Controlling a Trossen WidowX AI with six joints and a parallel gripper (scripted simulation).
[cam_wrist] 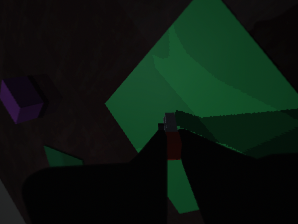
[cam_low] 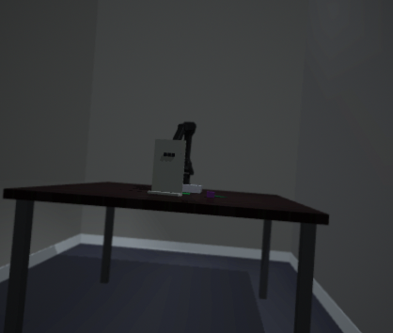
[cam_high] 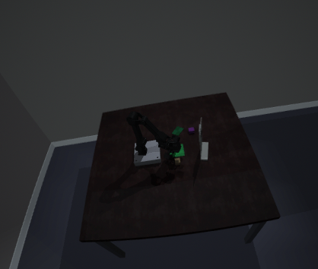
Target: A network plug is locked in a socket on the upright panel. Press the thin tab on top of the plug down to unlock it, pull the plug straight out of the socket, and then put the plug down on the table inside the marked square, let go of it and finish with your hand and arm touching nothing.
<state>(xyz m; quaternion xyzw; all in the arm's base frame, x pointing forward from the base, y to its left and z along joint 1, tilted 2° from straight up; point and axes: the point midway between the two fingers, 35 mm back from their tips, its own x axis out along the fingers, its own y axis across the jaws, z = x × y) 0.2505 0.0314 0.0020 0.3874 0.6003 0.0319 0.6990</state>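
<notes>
The green marked square lies 2 cm below my gripper tip. Round my gripper tip: upright grey panel (20 cm ahead, 10 cm above, 1 cm to the right); network plug (right at my gripper tip).
</notes>
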